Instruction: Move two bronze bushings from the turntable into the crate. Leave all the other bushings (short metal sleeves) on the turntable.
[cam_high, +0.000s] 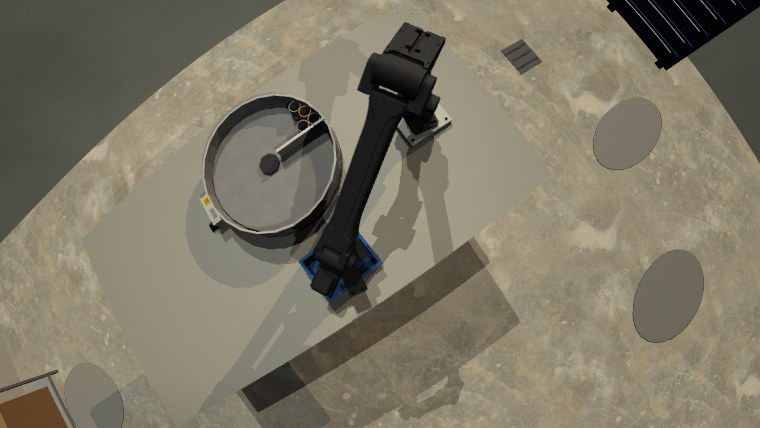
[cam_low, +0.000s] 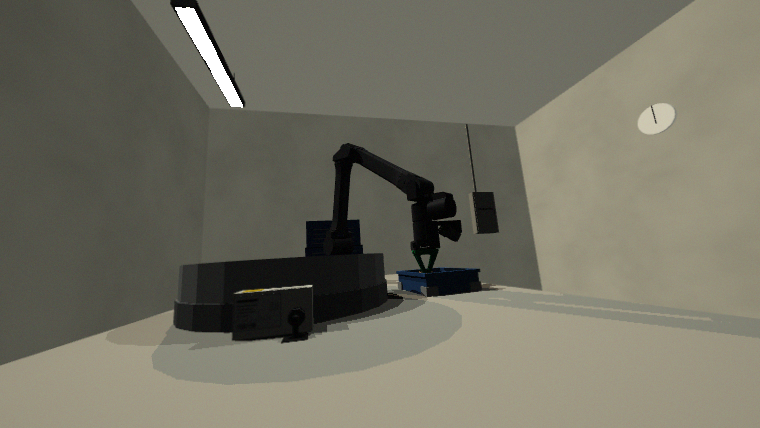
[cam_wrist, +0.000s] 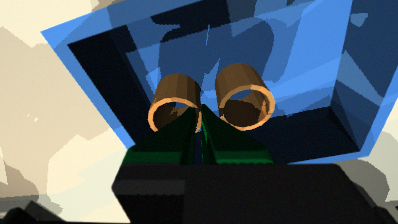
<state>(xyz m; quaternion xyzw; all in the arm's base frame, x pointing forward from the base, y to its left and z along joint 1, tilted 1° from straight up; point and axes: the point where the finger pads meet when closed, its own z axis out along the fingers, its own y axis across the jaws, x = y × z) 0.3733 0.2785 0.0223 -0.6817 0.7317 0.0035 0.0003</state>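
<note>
Now: hand 30 mm short of the blue crate, 10 mm to the right of it and 20 mm above it. Also, from my hand: turntable (90 mm ahead, 340 mm to the right, 10 mm above).
</note>
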